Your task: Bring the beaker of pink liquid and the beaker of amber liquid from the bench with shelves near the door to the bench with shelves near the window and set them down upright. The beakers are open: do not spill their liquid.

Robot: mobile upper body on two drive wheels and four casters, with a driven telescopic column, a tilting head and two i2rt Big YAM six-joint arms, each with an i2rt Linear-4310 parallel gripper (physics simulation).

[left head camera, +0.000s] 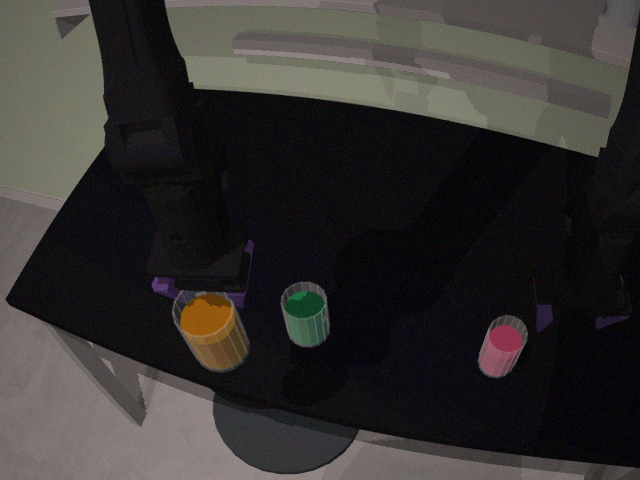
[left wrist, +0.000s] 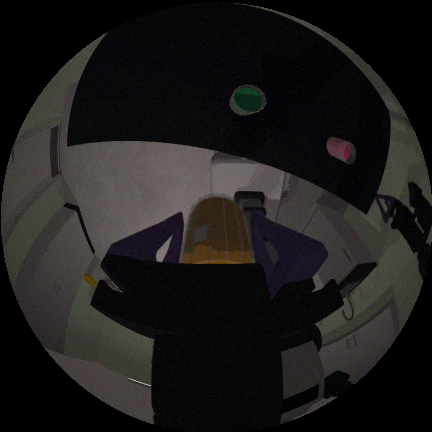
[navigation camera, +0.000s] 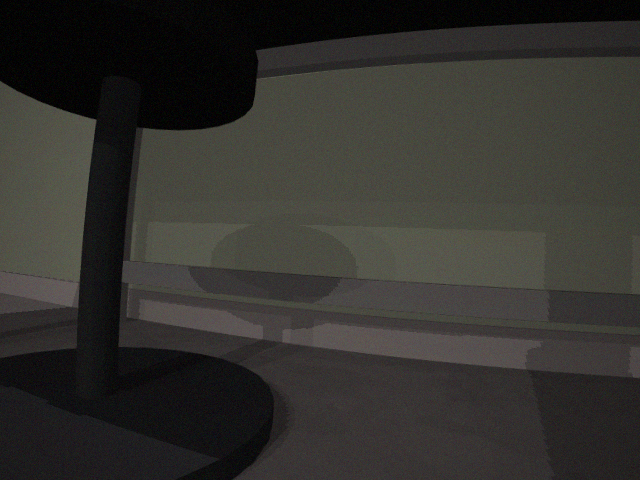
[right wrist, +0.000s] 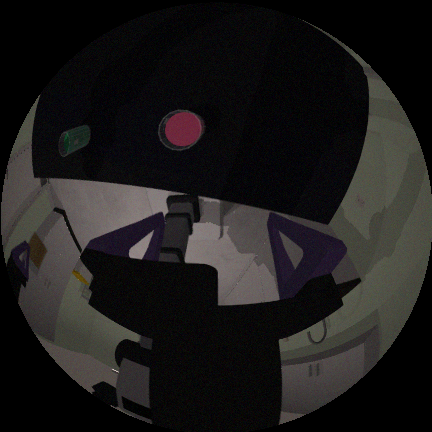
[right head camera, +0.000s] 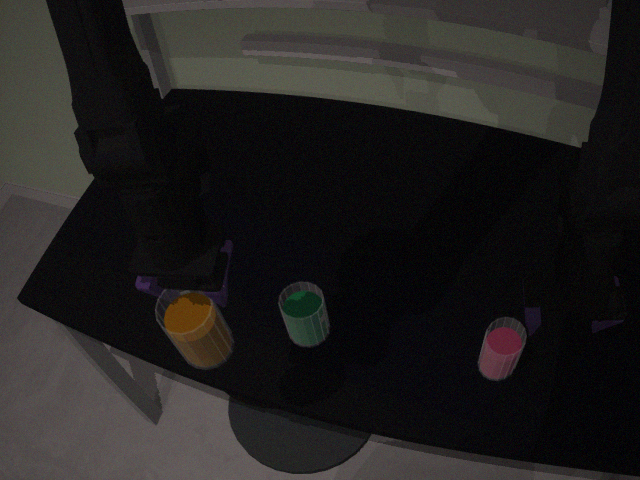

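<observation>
The amber beaker (left head camera: pixel 216 343) (right head camera: pixel 200 341) (left wrist: pixel 216 230) is between the fingers of my left gripper (left head camera: pixel 202 298) (right head camera: pixel 183 297) (left wrist: pixel 216 217), which is shut on it. It looks upright, near the bench's front edge at the left in the head views; its height above the top is hard to judge. The pink beaker (left head camera: pixel 500 353) (right head camera: pixel 498 355) (left wrist: pixel 339 149) (right wrist: pixel 183 129) stands upright on the black bench top (left head camera: pixel 361 155) (right head camera: pixel 361 155). My right gripper (left head camera: pixel 574 317) (right head camera: pixel 567 321) (right wrist: pixel 215 217) is open and empty, right of the pink beaker in the head views and apart from it.
A green-liquid beaker (left head camera: pixel 307 320) (right head camera: pixel 306 321) (left wrist: pixel 247 100) (right wrist: pixel 76 140) stands between the amber and pink beakers. A grey round disc (left head camera: pixel 284 444) (right head camera: pixel 299 446) shows below the bench's front edge. A dark pole (navigation camera: pixel 103 232) rises from a round base (navigation camera: pixel 206 382) in the navigation view.
</observation>
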